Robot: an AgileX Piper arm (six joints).
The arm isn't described. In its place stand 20 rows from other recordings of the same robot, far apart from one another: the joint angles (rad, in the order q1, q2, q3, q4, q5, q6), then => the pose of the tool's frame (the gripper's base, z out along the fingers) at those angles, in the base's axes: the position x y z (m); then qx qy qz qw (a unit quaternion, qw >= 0).
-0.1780 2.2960 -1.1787 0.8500 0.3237 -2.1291 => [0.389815 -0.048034 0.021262 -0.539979 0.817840 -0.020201 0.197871]
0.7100 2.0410 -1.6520 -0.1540 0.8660 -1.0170 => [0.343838 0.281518 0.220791 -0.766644 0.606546 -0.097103 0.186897]
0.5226 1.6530 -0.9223 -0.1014 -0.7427 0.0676 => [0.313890 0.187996 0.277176 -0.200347 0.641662 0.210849 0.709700]
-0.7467 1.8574 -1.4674 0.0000 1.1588 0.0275 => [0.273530 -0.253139 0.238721 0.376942 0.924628 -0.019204 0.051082]
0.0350 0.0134 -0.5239 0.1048 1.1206 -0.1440 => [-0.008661 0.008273 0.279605 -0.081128 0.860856 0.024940 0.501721]
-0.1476 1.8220 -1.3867 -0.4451 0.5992 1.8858 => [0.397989 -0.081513 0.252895 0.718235 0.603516 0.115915 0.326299]
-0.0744 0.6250 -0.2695 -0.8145 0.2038 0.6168 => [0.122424 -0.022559 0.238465 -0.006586 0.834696 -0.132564 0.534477]
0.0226 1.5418 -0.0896 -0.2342 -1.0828 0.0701 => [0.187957 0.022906 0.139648 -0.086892 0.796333 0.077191 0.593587]
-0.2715 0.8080 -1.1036 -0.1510 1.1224 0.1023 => [0.116206 -0.045153 0.407418 0.167082 0.896840 -0.109137 0.394779]
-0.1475 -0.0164 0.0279 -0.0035 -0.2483 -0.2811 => [0.051088 -0.007511 0.226837 -0.040305 0.582404 -0.173762 0.793088]
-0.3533 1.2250 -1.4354 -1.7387 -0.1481 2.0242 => [0.249083 -0.077745 0.520566 0.133582 0.590706 0.016406 0.795584]
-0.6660 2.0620 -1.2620 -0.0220 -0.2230 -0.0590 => [0.355391 -0.278691 0.163636 0.246272 0.821336 -0.185671 0.479878]
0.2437 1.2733 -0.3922 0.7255 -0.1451 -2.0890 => [0.211489 0.043589 0.183614 -0.637045 0.639572 -0.265000 0.338965]
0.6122 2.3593 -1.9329 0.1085 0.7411 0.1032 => [0.417067 0.300993 0.152046 -0.214915 0.944981 0.127245 0.211263]
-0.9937 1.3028 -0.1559 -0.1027 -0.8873 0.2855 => [0.111695 -0.158309 0.181802 0.415765 0.643359 -0.213871 0.606208]
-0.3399 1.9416 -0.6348 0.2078 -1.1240 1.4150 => [0.309395 -0.127368 0.135041 0.627536 0.396562 0.308920 0.594564]
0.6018 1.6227 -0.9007 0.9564 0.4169 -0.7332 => [0.248841 0.207427 0.205576 -0.249347 0.896054 0.272506 0.246278]
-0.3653 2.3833 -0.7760 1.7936 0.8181 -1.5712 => [0.288452 -0.040973 -0.021531 0.255602 0.878605 0.378860 0.138514]
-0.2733 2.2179 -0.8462 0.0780 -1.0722 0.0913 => [0.365842 -0.109018 0.071451 0.176367 0.758040 -0.071913 0.623778]
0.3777 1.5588 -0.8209 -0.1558 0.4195 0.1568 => [0.273542 0.102340 0.191971 -0.167103 0.953290 0.018614 0.250936]
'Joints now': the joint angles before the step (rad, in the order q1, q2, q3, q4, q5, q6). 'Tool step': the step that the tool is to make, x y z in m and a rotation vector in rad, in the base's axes. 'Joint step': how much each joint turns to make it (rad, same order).
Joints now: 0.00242, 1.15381, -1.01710, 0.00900, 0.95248, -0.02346
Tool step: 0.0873, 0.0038, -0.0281, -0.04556, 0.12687, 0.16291
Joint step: 0.00017, 0.35019, -0.21927, 0.04765, 0.00151, -0.19190
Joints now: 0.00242, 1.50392, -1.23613, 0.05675, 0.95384, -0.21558
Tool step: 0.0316, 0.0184, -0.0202, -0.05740, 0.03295, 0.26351
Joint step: 0.04407, 0.13495, -0.08139, 0.04486, -0.00291, -0.25045
